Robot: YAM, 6 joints.
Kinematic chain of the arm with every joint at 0, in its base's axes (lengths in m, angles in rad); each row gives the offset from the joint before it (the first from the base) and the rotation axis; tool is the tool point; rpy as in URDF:
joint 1: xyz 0 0 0.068 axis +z
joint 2: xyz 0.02 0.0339 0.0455 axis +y
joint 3: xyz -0.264 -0.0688 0 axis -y
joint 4: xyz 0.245 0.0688 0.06 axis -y
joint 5: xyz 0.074 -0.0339 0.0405 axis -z
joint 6: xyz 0.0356 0 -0.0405 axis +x
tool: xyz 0 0 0 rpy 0 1.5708 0
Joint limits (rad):
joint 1: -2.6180..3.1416
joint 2: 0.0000..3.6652
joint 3: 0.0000..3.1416
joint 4: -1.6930..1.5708
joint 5: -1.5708..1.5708
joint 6: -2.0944..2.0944
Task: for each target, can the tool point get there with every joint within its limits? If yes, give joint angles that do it. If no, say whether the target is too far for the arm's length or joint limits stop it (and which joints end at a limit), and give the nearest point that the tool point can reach.
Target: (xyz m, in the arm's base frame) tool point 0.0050 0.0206 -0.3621
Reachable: no: joint limits stop it (at a limit: joint 2) | nearest point 0.0115 0.0475 -0.3202 | short by 0.050 m
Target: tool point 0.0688 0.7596 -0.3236
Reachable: no: too far | nearest point 0.0505 0.5575 -0.2032 | short by 0.236 m
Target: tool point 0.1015 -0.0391 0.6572
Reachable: yes | joints 2.5631 1.0127 2.5673 -0.7392 0.6945 -1.0725
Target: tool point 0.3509 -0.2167 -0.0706
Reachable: yes | joints -0.6360 2.6970 1.2983 0.4873 -1.2805 -1.2667
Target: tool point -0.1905 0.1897 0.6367
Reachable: yes | joints 2.2475 1.7624 2.6360 -0.4590 -0.9888 -1.6327
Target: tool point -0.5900 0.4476 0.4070
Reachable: no: too far | nearest point -0.4777 0.3624 0.3496 | short by 0.152 m
